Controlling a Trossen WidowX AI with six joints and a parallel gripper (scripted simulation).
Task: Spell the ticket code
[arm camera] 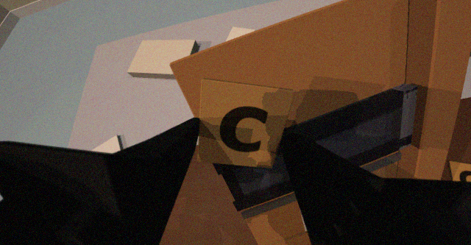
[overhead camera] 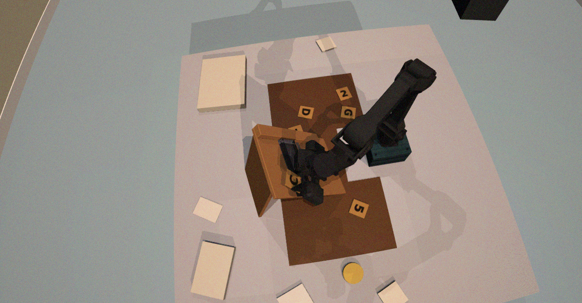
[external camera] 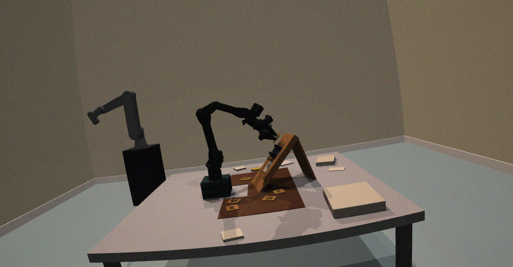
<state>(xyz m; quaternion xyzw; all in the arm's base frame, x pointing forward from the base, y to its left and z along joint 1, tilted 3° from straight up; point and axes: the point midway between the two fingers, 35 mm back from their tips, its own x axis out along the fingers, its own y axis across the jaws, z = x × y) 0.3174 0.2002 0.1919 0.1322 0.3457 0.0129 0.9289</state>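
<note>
Now: the white ticket 14 cm below my gripper tip, 10 cm to the right of it and 6 cm behind it. Also, from my gripper tip: brown mat 24 cm below, 18 cm to the right, 15 cm behind; then cream box 54 cm to the right, 33 cm ahead, 23 cm below.
</note>
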